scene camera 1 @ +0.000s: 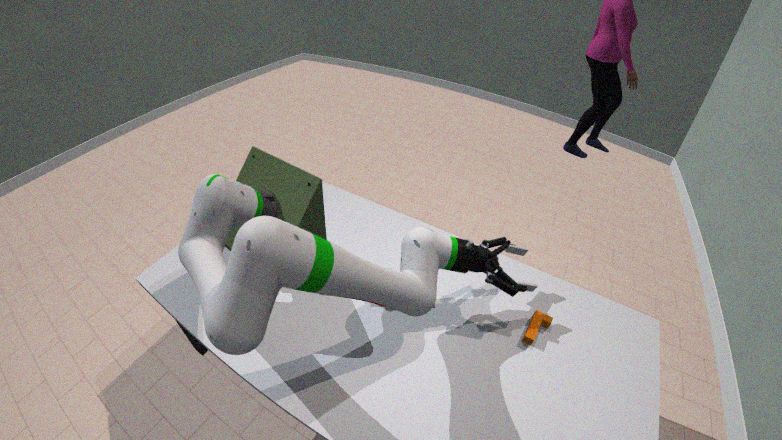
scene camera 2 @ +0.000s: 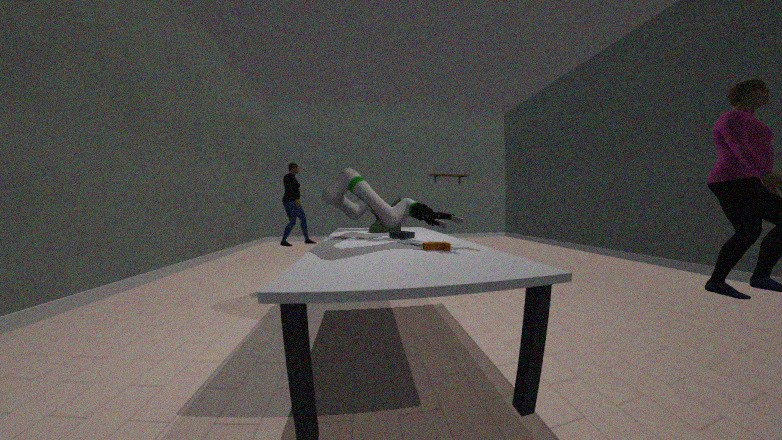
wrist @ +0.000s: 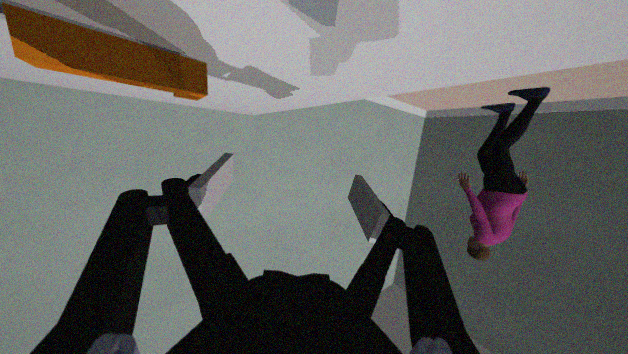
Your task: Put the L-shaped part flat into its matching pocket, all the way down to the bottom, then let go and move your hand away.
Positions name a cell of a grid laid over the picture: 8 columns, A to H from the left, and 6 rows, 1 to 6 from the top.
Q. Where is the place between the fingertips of my gripper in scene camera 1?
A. F4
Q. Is my gripper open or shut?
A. Open.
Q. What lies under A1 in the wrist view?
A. An orange L-shaped part.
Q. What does my gripper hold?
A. Nothing.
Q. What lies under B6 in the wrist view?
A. My gripper.
